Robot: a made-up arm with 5 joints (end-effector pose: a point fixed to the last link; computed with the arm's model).
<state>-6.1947 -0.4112 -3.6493 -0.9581 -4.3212</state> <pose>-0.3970 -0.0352 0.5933 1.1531 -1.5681 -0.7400</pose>
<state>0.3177 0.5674 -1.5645 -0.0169 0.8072</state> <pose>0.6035 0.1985 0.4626 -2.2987 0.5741 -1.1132</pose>
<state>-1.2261 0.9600 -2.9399 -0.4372 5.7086</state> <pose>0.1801 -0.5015 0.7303 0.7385 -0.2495 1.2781</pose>
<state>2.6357 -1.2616 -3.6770 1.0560 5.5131</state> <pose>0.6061 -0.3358 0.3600 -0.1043 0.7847 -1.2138</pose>
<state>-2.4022 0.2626 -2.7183 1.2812 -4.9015</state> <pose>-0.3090 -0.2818 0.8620 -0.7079 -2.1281 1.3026</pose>
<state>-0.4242 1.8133 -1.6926 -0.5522 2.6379</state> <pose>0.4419 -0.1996 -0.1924 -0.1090 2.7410 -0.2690</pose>
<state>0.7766 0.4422 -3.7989 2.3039 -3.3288</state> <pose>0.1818 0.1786 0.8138 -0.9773 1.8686 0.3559</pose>
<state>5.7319 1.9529 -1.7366 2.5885 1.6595</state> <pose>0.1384 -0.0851 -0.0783 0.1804 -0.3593 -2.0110</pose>
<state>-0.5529 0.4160 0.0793 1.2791 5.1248</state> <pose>-0.0108 0.0067 0.2509 -1.4060 -0.4392 1.1857</pose>
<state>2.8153 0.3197 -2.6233 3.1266 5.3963</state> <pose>-0.2754 0.0932 0.6342 -0.6636 2.3052 -0.5968</pose>
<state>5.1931 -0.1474 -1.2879 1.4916 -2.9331</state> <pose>0.1651 -0.3166 0.5189 -1.8685 -2.4616 -0.0371</pose>
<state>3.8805 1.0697 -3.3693 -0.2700 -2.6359</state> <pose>-0.3438 -0.3132 0.7510 0.6607 0.0774 -1.8380</pose>
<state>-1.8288 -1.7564 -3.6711 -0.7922 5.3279</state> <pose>0.1046 0.3964 -0.0576 -2.7900 1.3025 0.0174</pose>
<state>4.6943 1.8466 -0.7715 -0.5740 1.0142</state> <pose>-0.0027 -0.1476 -0.2015 -0.7753 2.8094 0.7153</pose>
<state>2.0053 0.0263 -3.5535 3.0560 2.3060</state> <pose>-0.0306 0.0658 0.7610 -2.6952 0.4083 0.3613</pose>
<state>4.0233 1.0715 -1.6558 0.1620 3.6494</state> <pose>-0.4173 -0.5066 0.1361 2.7849 0.5268 -0.4667</pose>
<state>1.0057 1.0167 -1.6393 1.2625 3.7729</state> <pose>0.2784 0.4390 0.0765 0.4899 -2.5865 0.6368</pose>
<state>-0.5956 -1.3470 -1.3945 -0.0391 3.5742</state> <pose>-0.2675 0.1813 0.8185 0.1777 0.3147 -0.1612</pose>
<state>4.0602 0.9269 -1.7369 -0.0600 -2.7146</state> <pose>-0.4188 -0.5485 0.2965 2.3794 0.5970 -0.8915</pose>
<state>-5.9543 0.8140 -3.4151 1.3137 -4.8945</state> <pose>0.4930 0.1682 0.7669 -1.7032 0.9977 -0.9676</pose>
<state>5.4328 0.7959 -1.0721 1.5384 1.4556</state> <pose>0.2129 -0.2425 0.1179 0.9278 -2.0900 -1.5952</pose>
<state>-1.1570 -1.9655 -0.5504 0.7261 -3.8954</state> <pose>-0.0569 0.1296 0.5617 0.3097 1.5153 -1.5748</pose>
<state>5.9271 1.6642 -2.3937 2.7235 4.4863</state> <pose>0.3642 -0.1355 -0.0036 -0.8951 -0.7857 0.8743</pose>
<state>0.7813 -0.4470 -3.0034 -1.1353 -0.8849</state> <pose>-0.2522 -0.2501 0.7531 -1.3630 -1.4997 2.2979</pose>
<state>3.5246 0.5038 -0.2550 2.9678 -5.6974</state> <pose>-0.1182 -0.0476 0.4258 -0.0079 -0.0776 0.9683</pose>
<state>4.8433 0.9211 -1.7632 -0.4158 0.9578</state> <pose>0.0892 -0.6778 0.3658 0.8489 -2.1760 1.6501</pose>
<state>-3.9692 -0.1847 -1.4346 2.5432 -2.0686</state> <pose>-0.1382 0.1504 0.5419 -1.5807 2.2119 -1.3434</pose>
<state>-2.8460 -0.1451 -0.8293 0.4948 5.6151</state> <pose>-0.3780 -0.1151 0.4687 1.2362 -2.3640 -0.1208</pose>
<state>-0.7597 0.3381 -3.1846 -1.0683 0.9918</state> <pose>0.0261 -0.0248 0.8548 0.7108 -0.8524 -2.7081</pose>
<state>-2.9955 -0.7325 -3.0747 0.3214 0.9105</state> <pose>0.5075 0.0747 0.8213 0.1345 0.3346 1.0457</pose>
